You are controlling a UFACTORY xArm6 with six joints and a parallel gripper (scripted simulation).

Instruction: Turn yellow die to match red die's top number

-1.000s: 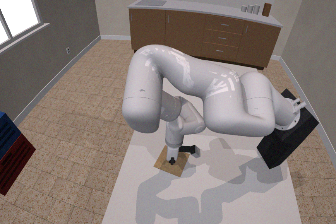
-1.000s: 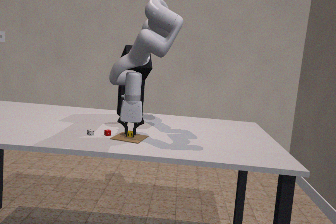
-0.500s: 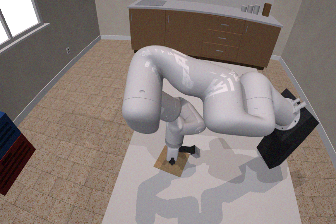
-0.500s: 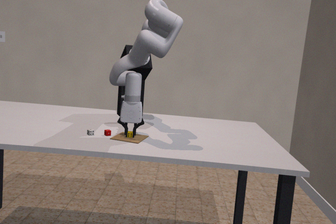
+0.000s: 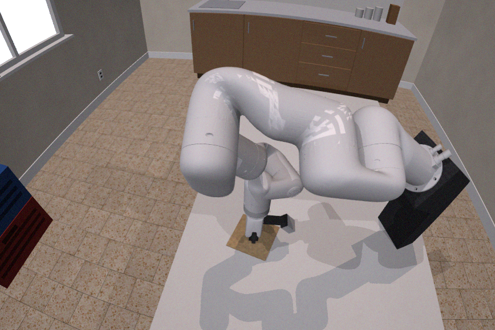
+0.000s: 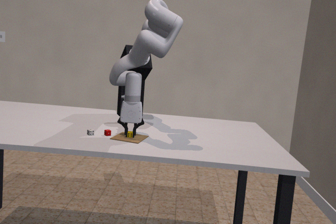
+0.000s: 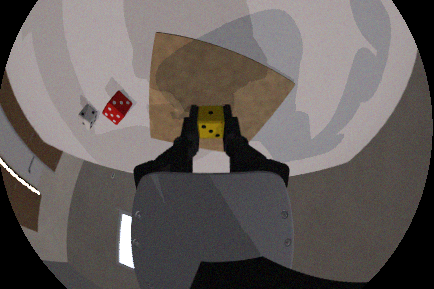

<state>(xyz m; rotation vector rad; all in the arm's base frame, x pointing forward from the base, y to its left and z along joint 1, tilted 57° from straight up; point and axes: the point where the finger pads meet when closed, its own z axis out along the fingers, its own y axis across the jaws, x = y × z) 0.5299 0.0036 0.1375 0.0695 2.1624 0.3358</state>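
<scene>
My hand is 10 mm above the yellow die. Round my hand: red die 10 mm behind, 110 mm to the right, 10 mm below; then mat 20 mm below; then white die 10 mm ahead, 190 mm to the right, 10 mm below.
</scene>
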